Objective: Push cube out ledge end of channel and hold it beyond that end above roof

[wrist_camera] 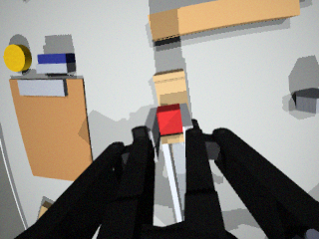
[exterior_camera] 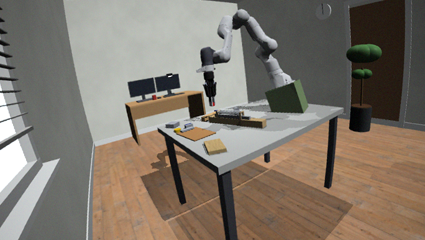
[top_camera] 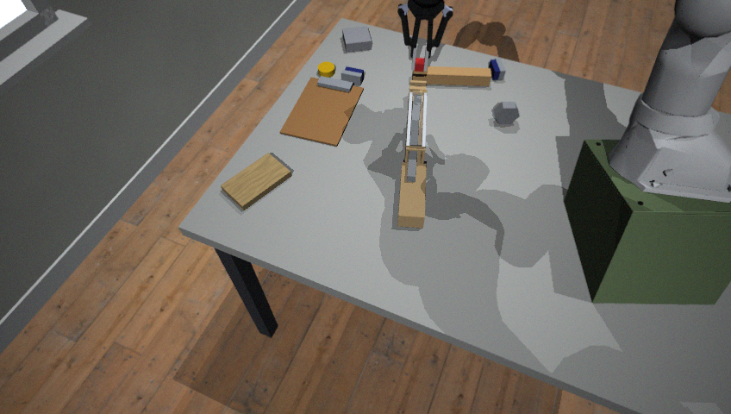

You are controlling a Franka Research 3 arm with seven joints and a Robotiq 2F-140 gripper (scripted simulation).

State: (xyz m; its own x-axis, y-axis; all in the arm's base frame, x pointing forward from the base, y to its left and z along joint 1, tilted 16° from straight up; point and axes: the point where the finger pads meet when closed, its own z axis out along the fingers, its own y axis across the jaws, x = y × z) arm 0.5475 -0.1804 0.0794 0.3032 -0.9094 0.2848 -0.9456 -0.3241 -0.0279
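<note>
My hand is 3 cm above the red cube. Round my hand: wooden channel: 5 cm behind, 14 cm to the left, 11 cm below; grey polyhedron: 25 cm behind, 4 cm to the right, 14 cm below; wooden bar: 6 cm behind, 14 cm to the right, 15 cm below.
</note>
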